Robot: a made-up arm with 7 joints.
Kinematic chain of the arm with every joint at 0, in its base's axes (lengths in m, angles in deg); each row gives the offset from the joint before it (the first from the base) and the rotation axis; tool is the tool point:
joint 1: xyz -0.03 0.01 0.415 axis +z
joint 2: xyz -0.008 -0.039 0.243 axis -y
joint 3: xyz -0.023 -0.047 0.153 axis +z
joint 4: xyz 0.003 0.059 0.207 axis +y
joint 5: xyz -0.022 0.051 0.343 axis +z
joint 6: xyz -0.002 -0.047 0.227 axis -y
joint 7: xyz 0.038 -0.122 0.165 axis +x
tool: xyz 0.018 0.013 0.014
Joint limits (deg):
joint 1: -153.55..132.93
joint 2: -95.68..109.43
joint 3: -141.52..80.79
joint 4: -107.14..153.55
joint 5: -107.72..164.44
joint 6: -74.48..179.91
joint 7: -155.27..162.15
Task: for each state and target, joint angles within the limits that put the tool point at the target. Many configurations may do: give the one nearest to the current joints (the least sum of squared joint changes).
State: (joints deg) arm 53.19 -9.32 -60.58 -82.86 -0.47 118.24 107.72
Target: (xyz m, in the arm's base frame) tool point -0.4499 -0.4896 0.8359
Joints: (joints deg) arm 68.55 13.20 -37.80 -76.45 5.44 106.42 108.17
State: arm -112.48 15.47 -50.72 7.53 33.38 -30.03 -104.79
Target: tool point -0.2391 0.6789 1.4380
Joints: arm -104.67 45.43 -63.74 15.04 26.97 -30.76 -105.60
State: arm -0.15 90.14 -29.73 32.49 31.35 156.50 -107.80
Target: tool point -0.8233 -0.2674 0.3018
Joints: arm 7.37 109.43 -34.06 12.15 22.69 130.24 -108.64
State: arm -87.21 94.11 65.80 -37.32 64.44 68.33 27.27
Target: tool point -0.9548 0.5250 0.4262
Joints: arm -58.20 96.67 67.59 -42.84 63.73 54.96 27.93
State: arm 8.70 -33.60 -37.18 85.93 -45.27 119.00 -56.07
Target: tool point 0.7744 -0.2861 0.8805
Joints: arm 3.38 -40.84 -41.82 81.96 -45.17 110.70 -56.07
